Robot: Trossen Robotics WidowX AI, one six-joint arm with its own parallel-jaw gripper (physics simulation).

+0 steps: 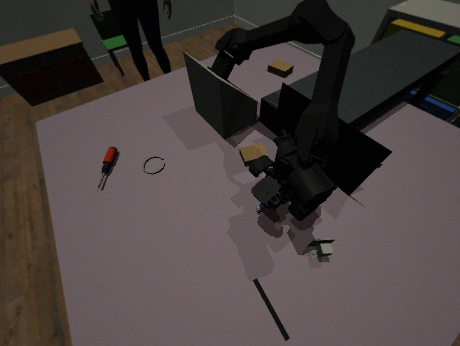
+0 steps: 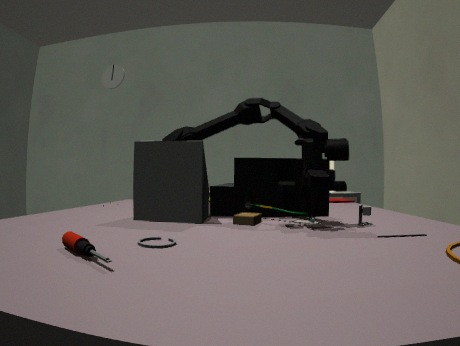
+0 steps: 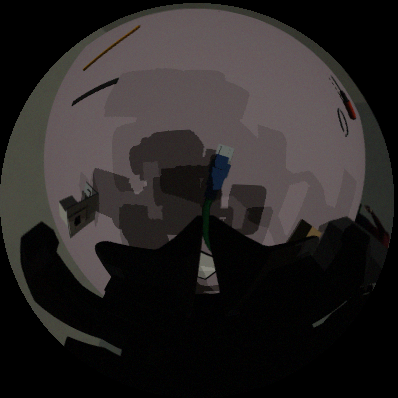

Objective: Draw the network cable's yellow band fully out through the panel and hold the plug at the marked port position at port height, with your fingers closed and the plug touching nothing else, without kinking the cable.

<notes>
I see my gripper (image 1: pixel 275 200) and a blue plug (image 3: pixel 219 166).
My gripper also shows in image 2 (image 2: pixel 311 218) and in image 3 (image 3: pixel 204 219).
</notes>
